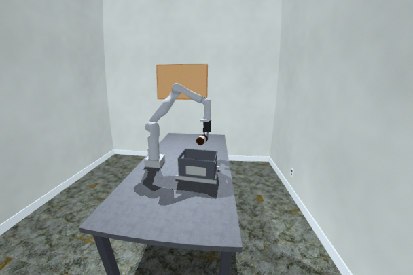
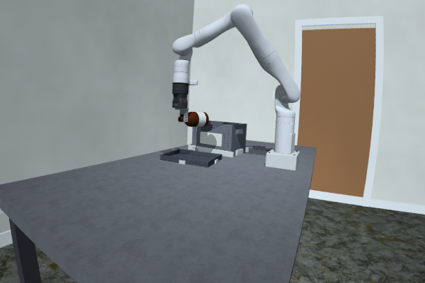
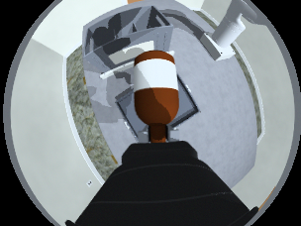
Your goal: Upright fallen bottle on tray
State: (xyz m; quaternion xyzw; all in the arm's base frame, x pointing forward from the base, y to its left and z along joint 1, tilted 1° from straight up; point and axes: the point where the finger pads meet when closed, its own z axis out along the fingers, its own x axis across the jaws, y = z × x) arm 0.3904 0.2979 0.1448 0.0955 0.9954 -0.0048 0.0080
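The bottle is 1 cm behind my hand, 5 cm to the right of it and 1 cm below it. Round my hand: tray 2 cm behind, 5 cm to the right, 19 cm below; crate 3 cm ahead, 34 cm to the right, 12 cm below.
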